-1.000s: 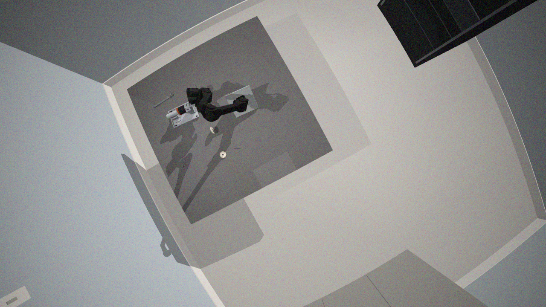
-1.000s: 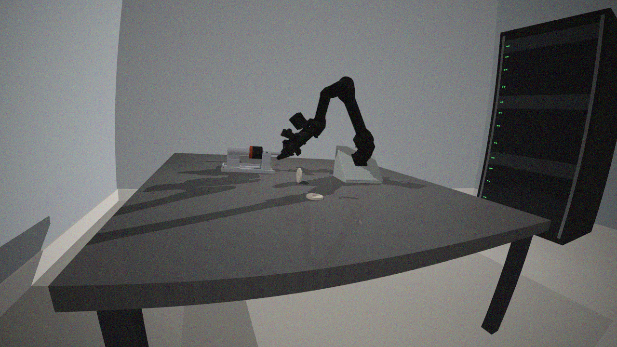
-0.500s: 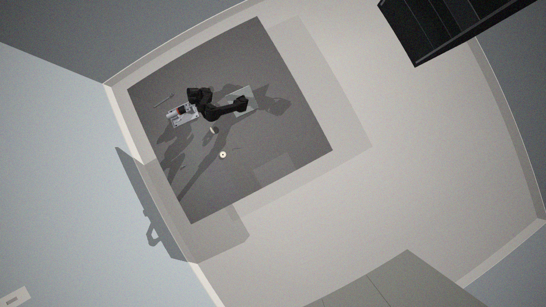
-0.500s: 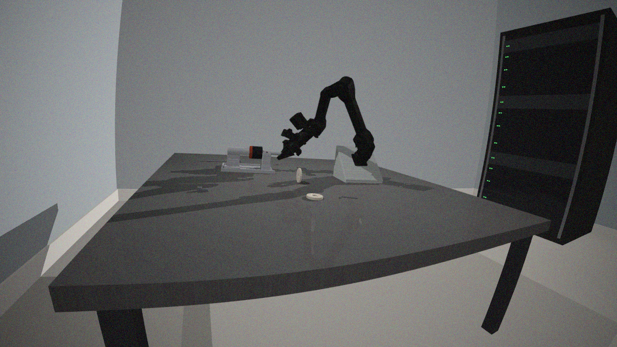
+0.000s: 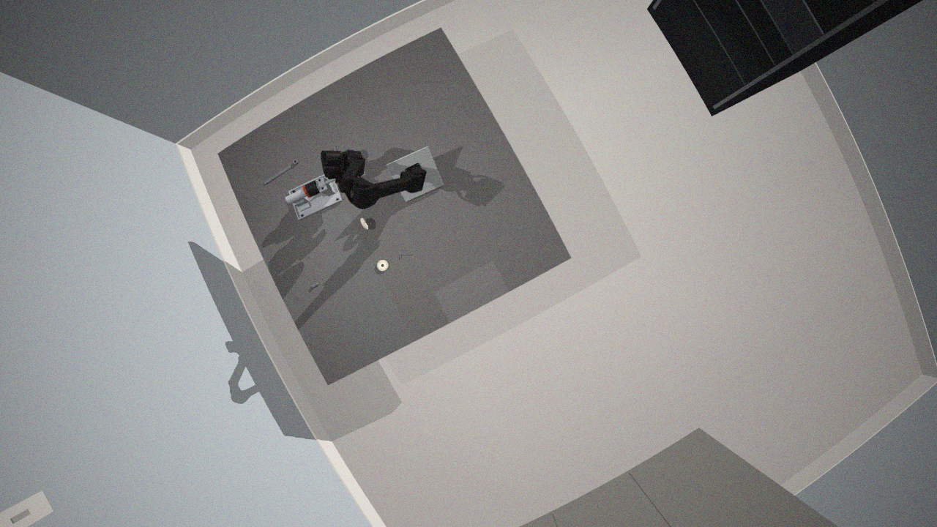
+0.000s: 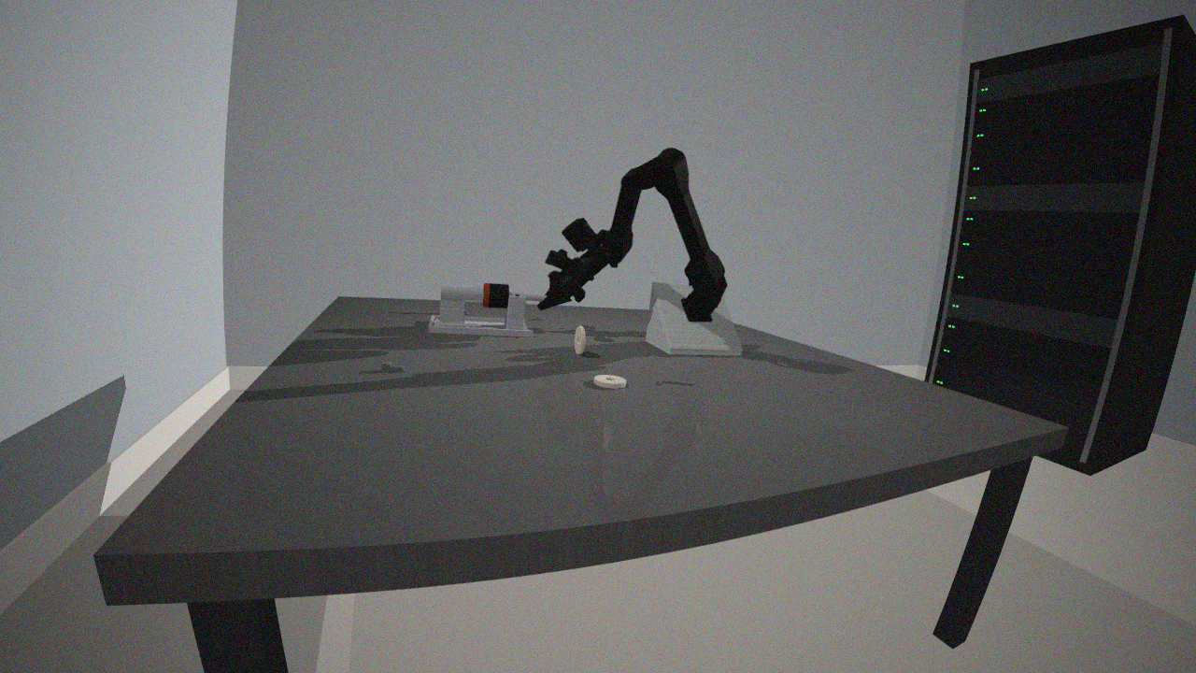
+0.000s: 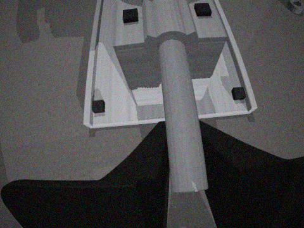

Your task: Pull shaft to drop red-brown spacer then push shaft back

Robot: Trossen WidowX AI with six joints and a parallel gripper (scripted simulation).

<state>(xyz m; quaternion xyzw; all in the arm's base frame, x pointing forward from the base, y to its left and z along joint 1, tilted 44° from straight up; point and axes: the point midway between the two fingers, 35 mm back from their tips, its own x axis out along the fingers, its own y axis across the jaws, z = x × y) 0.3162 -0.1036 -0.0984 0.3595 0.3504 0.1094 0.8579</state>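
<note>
Now: the pale shaft 60 mm ahead of my gripper tip and 20 mm above it. Round my gripper tip: small grey part: 370 mm to the left, 310 mm ahead, 50 mm below; then red-brown spacer: 130 mm ahead, 20 mm above, 10 mm to the right; then cream disc: 230 mm to the left, 30 mm below, 30 mm behind.
</note>
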